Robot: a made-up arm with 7 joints.
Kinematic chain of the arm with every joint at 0, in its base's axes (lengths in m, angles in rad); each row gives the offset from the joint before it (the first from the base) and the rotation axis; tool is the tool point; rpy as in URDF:
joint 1: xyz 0 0 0.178 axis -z
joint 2: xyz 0 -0.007 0.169 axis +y
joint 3: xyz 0 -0.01 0.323 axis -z
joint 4: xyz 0 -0.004 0.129 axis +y
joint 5: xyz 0 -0.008 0.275 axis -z
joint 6: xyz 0 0 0.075 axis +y
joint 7: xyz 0 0 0.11 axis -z
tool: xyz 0 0 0 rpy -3.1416 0 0
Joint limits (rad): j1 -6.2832..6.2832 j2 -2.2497..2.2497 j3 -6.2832..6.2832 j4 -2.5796..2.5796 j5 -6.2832..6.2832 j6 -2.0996..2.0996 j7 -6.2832..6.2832
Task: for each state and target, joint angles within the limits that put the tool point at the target. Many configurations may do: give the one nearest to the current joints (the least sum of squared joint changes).
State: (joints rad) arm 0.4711 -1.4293 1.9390 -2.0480 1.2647 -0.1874 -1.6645
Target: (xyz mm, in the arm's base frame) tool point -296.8 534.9 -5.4
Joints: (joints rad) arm 0.3121 -2.0524 1.3602 -1.3359 1.2645 0.0017 -1.6645
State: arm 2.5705 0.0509 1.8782 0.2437 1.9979 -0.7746 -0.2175
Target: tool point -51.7 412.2 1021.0
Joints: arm 2.4732 -0.2159 1.9389 0.8310 2.0990 -0.8709 -0.2175
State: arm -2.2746 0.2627 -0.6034 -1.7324 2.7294 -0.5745 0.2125
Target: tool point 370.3 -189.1 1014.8
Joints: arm -2.1668 -0.0428 -0.5268 -1.1492 2.7527 -0.5616 0.2125
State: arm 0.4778 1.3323 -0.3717 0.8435 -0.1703 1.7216 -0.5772
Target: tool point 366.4 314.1 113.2
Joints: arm -0.2335 1.5175 -0.7097 1.3668 -0.2349 1.7088 -0.5772
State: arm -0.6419 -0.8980 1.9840 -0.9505 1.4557 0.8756 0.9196
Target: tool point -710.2 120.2 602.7
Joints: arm -0.3392 -1.1829 1.8312 -1.0187 1.4731 0.8722 0.9196
